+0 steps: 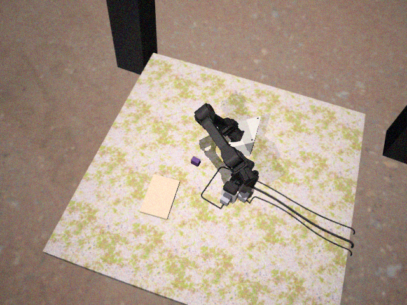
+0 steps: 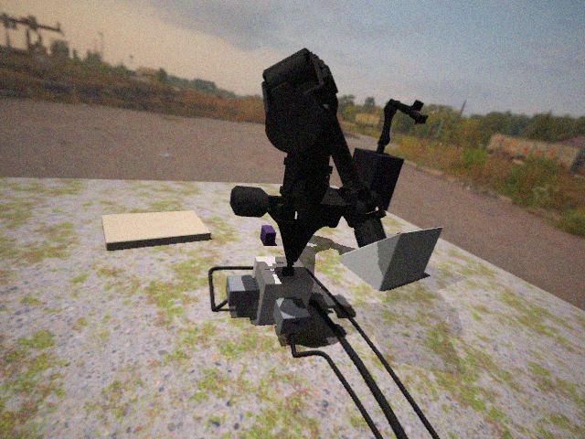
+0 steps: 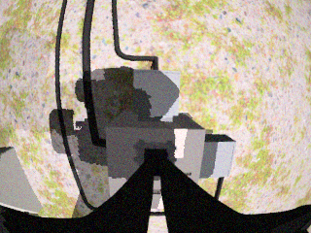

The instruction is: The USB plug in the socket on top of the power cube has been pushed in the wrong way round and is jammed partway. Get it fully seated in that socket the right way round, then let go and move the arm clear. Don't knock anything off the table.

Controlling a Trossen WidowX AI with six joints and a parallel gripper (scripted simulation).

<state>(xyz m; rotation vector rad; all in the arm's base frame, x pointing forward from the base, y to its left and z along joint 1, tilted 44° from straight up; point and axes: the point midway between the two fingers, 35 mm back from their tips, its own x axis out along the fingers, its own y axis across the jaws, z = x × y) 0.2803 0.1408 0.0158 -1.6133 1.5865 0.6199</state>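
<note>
Right now the small dark USB plug is 20 mm below my gripper tip. Round my gripper tip: small purple block: 240 mm to the right, 90 mm below, 90 mm behind; then tan flat board: 330 mm to the right, 150 mm ahead, 100 mm below.
</note>
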